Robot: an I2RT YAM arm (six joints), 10 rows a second.
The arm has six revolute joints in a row. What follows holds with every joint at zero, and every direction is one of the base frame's.
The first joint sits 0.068 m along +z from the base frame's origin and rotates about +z.
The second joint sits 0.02 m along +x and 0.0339 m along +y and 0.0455 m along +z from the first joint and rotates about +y.
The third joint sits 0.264 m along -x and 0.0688 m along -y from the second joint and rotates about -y.
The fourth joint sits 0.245 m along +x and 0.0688 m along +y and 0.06 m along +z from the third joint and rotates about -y.
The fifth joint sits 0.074 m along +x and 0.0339 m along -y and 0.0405 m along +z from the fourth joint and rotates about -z.
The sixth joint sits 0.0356 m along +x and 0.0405 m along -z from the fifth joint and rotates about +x.
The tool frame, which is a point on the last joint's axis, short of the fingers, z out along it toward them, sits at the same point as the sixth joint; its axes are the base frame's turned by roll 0, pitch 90 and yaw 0 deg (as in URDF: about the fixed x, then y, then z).
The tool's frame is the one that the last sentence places.
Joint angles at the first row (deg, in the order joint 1, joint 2, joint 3, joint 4, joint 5, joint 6):
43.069 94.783 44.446 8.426 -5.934 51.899
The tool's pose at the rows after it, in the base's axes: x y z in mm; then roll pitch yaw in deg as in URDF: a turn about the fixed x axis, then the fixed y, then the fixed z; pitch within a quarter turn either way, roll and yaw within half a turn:
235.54, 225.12, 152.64, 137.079, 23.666, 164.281
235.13, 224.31, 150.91, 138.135, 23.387, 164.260
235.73, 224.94, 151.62, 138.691, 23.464, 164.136
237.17, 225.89, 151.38, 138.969, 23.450, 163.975
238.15, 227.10, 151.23, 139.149, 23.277, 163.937
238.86, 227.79, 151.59, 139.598, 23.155, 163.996
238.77, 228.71, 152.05, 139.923, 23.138, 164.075
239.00, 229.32, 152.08, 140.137, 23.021, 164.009
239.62, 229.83, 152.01, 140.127, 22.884, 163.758
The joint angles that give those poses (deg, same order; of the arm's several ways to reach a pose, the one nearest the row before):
43.069 94.847 44.555 7.901 -5.825 51.943
43.069 94.979 44.599 7.026 -5.322 52.051
43.135 95.066 45.056 6.264 -4.797 52.096
43.112 95.460 45.517 5.978 -4.535 52.183
43.156 95.810 45.954 5.672 -4.469 52.336
43.178 95.985 46.415 4.972 -4.295 52.358
43.331 96.051 46.720 4.470 -4.054 52.402
43.397 96.182 46.960 4.142 -3.902 52.555
43.397 96.357 47.157 4.076 -3.815 52.817

